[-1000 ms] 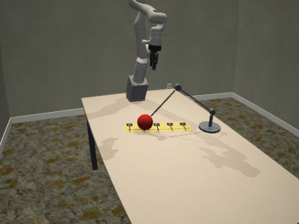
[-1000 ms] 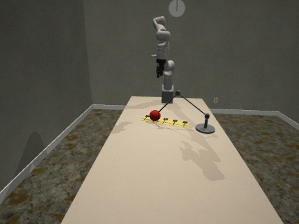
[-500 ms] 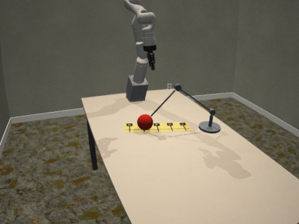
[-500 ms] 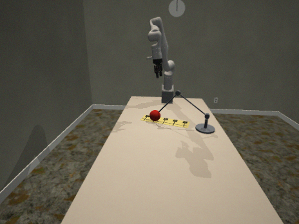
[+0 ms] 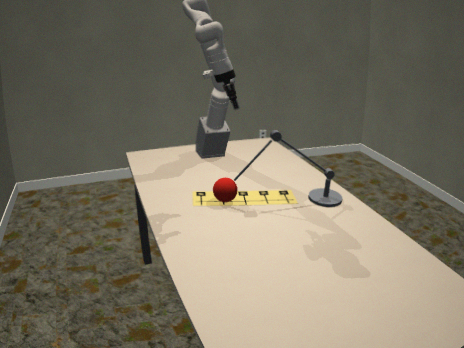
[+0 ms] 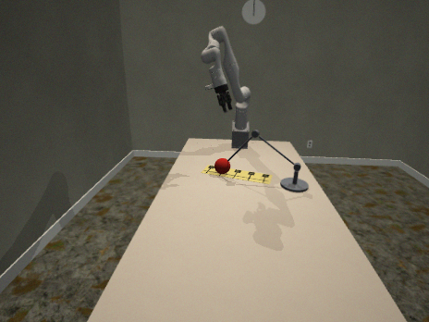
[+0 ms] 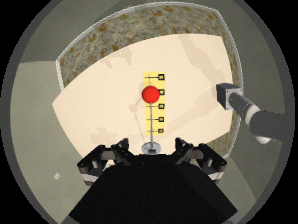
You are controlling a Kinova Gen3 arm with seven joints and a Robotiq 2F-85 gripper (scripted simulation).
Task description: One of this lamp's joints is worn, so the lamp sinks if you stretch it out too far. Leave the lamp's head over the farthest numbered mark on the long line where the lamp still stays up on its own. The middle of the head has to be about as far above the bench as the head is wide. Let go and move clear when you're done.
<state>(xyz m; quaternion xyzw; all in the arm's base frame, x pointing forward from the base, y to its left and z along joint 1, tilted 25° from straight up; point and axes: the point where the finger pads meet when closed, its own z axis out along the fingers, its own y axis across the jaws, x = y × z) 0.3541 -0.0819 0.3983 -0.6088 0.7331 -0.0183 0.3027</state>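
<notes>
Now: the yellow strip 400 mm below my hand, 60 mm to the left of it and 20 mm behind it. Round my hand: round grey base (400 mm to the left, 370 mm below, 100 mm ahead).
</notes>
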